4 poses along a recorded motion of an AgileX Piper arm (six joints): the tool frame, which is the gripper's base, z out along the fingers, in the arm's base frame.
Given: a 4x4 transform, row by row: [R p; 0 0 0 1], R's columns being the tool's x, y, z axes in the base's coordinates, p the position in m. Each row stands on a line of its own.
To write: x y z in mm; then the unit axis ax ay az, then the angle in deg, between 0 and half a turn. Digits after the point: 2 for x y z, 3 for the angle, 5 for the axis.
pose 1, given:
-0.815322 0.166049 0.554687 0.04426
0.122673 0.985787 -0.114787 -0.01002
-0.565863 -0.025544 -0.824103 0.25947
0 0 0 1
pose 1, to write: 44.26 -10.02 259.47 0.07933 0.99610 -0.03856 145.773
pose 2, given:
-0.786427 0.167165 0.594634 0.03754
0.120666 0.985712 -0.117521 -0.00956
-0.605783 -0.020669 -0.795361 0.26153
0 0 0 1
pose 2, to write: 37.54 -9.56 261.53 0.08036 0.99602 -0.03858 142.943
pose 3, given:
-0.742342 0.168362 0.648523 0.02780
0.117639 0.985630 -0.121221 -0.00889
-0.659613 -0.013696 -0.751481 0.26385
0 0 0 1
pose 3, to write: 27.80 -8.89 263.85 0.08186 0.99590 -0.03862 138.946
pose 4, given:
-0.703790 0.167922 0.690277 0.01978
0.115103 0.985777 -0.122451 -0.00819
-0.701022 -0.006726 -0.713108 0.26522
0 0 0 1
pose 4, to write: 19.78 -8.19 265.22 0.08283 0.99585 -0.03781 135.689
